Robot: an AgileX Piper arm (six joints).
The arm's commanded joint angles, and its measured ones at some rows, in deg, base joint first. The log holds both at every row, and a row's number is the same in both.
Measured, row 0:
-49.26 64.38 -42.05 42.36 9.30 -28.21
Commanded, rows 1 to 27:
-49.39 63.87 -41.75 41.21 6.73 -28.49
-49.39 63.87 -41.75 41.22 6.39 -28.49
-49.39 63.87 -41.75 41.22 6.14 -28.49
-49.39 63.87 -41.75 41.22 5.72 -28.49
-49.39 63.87 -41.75 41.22 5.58 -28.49
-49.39 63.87 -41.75 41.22 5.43 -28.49
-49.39 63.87 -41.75 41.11 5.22 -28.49
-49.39 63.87 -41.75 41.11 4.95 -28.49
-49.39 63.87 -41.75 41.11 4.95 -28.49
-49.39 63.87 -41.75 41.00 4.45 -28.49
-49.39 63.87 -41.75 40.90 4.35 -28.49
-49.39 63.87 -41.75 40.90 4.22 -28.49
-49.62 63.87 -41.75 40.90 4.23 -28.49
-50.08 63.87 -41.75 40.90 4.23 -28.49
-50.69 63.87 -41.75 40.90 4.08 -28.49
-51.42 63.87 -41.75 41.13 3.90 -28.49
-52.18 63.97 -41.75 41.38 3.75 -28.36
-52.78 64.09 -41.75 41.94 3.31 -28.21
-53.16 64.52 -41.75 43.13 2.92 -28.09
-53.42 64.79 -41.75 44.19 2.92 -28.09
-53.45 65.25 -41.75 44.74 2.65 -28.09
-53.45 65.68 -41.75 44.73 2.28 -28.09
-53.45 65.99 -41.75 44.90 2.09 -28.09
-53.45 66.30 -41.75 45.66 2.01 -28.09
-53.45 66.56 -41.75 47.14 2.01 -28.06
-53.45 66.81 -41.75 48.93 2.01 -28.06
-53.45 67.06 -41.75 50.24 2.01 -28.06
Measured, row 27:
-53.01 66.27 -42.05 45.22 2.55 -28.07
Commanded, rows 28 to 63:
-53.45 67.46 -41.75 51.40 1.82 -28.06
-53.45 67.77 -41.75 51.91 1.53 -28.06
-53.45 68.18 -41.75 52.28 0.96 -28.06
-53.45 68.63 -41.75 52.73 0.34 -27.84
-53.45 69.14 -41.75 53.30 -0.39 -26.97
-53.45 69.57 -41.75 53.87 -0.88 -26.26
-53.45 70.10 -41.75 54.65 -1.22 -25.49
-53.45 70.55 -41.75 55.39 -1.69 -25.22
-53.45 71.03 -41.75 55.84 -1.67 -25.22
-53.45 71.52 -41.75 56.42 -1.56 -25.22
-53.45 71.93 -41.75 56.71 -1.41 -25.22
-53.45 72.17 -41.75 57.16 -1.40 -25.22
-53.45 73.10 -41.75 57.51 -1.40 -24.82
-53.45 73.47 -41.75 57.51 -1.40 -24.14
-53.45 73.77 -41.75 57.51 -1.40 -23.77
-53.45 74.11 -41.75 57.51 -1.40 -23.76
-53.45 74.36 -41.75 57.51 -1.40 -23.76
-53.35 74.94 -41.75 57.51 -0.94 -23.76
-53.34 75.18 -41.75 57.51 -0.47 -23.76
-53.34 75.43 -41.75 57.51 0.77 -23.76
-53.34 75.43 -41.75 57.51 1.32 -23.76
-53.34 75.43 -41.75 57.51 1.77 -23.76
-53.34 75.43 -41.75 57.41 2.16 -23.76
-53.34 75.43 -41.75 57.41 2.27 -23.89
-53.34 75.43 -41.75 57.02 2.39 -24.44
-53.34 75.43 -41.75 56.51 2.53 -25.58
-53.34 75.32 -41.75 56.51 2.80 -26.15
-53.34 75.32 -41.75 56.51 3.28 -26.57
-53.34 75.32 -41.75 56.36 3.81 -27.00
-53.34 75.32 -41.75 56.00 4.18 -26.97
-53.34 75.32 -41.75 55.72 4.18 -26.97
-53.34 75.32 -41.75 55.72 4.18 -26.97
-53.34 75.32 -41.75 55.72 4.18 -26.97
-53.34 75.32 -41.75 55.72 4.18 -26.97
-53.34 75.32 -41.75 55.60 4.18 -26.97
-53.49 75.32 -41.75 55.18 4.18 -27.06
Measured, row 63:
-53.14 75.50 -42.05 56.47 2.19 -26.27
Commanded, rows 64 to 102:
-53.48 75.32 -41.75 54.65 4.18 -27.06
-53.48 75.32 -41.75 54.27 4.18 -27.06
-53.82 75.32 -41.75 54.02 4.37 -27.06
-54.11 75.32 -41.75 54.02 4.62 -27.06
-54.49 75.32 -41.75 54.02 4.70 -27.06
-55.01 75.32 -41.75 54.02 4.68 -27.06
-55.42 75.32 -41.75 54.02 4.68 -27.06
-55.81 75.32 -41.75 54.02 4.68 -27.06
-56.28 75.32 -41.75 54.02 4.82 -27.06
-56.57 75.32 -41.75 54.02 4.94 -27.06
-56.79 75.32 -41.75 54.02 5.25 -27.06
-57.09 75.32 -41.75 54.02 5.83 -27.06
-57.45 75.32 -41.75 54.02 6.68 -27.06
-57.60 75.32 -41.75 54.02 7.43 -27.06
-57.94 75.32 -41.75 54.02 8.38 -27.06
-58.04 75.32 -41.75 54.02 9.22 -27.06
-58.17 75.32 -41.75 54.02 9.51 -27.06
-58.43 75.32 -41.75 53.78 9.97 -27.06
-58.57 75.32 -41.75 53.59 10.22 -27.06
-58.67 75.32 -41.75 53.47 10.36 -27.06
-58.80 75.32 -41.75 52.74 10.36 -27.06
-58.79 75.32 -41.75 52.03 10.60 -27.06
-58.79 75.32 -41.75 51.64 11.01 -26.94
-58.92 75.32 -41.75 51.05 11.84 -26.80
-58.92 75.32 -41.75 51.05 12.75 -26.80
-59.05 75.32 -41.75 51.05 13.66 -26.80
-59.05 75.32 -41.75 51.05 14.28 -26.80
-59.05 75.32 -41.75 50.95 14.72 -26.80
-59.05 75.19 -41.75 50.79 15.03 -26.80
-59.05 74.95 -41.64 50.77 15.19 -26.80
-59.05 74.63 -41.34 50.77 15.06 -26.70
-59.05 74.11 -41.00 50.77 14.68 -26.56
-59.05 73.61 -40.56 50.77 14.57 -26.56
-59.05 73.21 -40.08 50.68 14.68 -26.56
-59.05 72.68 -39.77 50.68 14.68 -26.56
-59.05 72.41 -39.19 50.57 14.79 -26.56
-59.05 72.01 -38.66 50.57 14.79 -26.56
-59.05 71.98 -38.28 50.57 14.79 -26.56
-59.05 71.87 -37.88 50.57 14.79 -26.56
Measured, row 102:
-58.67 72.90 -40.05 51.84 12.59 -26.40
